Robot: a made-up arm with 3 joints. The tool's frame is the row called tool. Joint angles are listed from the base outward. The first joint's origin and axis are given. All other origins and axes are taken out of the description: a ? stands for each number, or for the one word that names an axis. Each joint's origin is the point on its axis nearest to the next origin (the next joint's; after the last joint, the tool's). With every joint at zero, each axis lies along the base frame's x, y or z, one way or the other. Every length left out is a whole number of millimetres.
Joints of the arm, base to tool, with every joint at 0 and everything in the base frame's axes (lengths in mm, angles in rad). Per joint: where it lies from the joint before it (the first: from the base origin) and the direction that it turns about. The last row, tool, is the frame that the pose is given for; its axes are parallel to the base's.
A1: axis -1 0 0 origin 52 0 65
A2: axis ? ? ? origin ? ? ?
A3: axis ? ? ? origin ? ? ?
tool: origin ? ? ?
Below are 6 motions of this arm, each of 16 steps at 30 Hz.
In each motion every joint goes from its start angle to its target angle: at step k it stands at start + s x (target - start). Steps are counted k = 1, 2, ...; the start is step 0. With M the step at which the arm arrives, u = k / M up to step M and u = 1 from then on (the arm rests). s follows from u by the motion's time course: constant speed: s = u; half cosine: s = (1 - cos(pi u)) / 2; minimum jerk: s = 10 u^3 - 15 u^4 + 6 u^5.
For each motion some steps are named. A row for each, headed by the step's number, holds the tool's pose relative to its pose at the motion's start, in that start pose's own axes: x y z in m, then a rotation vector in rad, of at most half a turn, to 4 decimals.
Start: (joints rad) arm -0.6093 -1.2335 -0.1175
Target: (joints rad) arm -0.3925 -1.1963 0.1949
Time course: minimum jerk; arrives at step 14
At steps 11, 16:
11: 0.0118 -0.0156 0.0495 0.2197 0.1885 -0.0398
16: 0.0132 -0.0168 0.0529 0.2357 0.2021 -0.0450

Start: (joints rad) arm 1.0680 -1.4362 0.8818
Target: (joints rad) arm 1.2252 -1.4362 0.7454
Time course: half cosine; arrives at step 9
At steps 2, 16:
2: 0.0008 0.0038 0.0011 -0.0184 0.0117 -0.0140
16: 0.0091 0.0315 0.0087 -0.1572 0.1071 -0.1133

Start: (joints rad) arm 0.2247 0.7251 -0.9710
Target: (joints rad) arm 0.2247 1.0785 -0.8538
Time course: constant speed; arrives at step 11
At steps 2, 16:
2: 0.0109 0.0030 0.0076 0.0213 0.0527 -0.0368
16: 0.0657 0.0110 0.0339 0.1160 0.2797 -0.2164

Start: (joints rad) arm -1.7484 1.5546 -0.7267
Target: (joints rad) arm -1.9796 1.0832 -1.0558
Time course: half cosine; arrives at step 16
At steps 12, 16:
12: -0.0681 -0.0446 -0.0487 -0.2334 -0.1807 0.4083
16: -0.0768 -0.0554 -0.0573 -0.2635 -0.2237 0.4720

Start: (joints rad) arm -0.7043 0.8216 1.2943
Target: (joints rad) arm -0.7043 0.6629 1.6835
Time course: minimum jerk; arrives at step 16
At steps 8, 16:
8: -0.0022 -0.0144 0.0220 0.1945 0.0782 0.0142
16: -0.0015 -0.0311 0.0415 0.3884 0.1592 0.0131

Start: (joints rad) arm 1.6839 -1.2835 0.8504
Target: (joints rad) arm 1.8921 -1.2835 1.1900
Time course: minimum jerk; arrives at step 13
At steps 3, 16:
3: 0.0008 0.0010 0.0040 0.0236 0.0109 -0.0128
16: 0.0122 0.0099 0.0438 0.2795 0.1048 -0.1707

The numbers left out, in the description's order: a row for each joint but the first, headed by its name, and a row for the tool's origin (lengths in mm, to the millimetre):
A2: axis 0 0 -1, xyz 0 -95 -45
A3: axis 1 0 0, xyz -121 81 0
tool: xyz 0 71 54

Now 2 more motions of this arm.
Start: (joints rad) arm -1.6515 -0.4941 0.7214
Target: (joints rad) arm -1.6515 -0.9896 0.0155
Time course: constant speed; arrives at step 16
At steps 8, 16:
8: -0.0276 -0.0109 -0.0057 -0.3511 0.1291 0.2130
16: -0.0573 -0.0388 -0.0090 -0.6912 0.1822 0.4718

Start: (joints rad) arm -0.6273 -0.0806 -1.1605
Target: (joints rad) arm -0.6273 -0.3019 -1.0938
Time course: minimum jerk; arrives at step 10
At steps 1, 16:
1: -0.0003 -0.0001 -0.0002 0.0006 -0.0017 0.0008
16: -0.0325 -0.0159 -0.0234 0.0664 -0.1999 0.0950

